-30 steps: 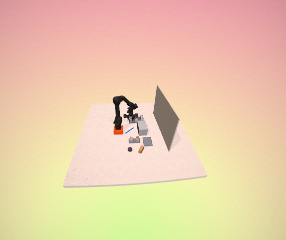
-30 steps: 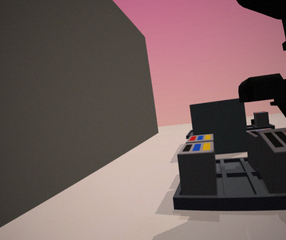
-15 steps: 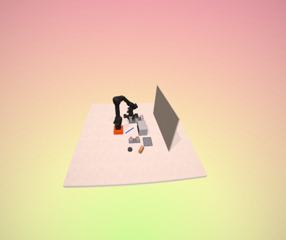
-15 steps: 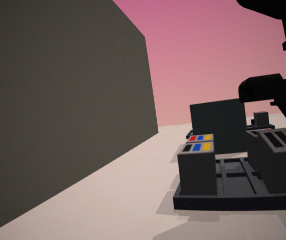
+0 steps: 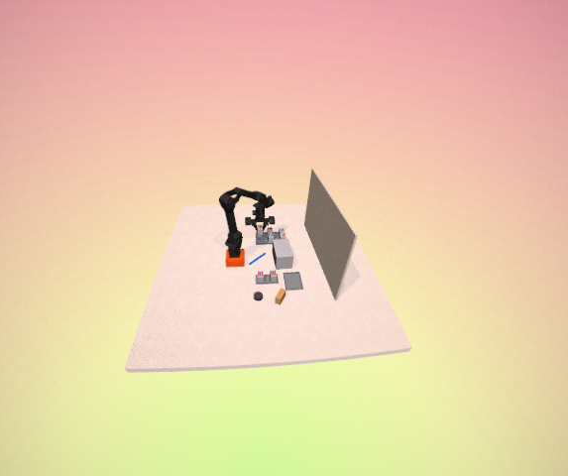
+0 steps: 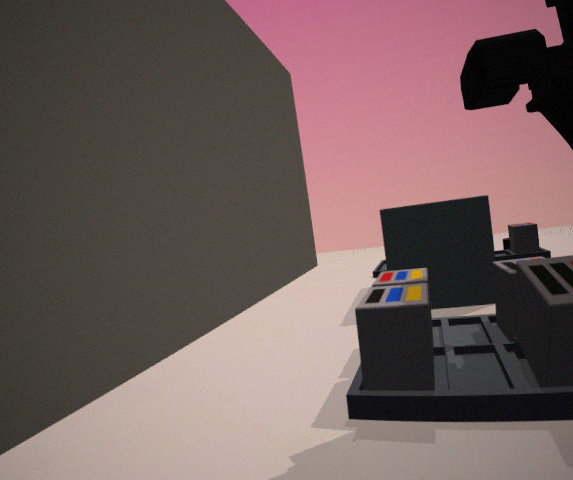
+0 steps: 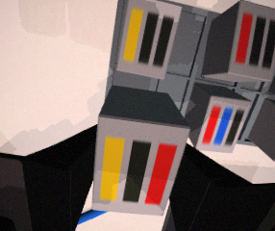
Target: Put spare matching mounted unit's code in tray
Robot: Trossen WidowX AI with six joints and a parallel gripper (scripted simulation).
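Now: the flat tray 170 mm ahead of my gripper tip, 360 mm to the right of it and 80 mm below it. Also, from my gripper tip: small rack (30 mm ahead, 340 mm to the right, 80 mm below); blue pen (20 mm behind, 170 mm to the right, 80 mm below); mounted unit (130 mm ahead, 170 mm to the right, 30 mm below).
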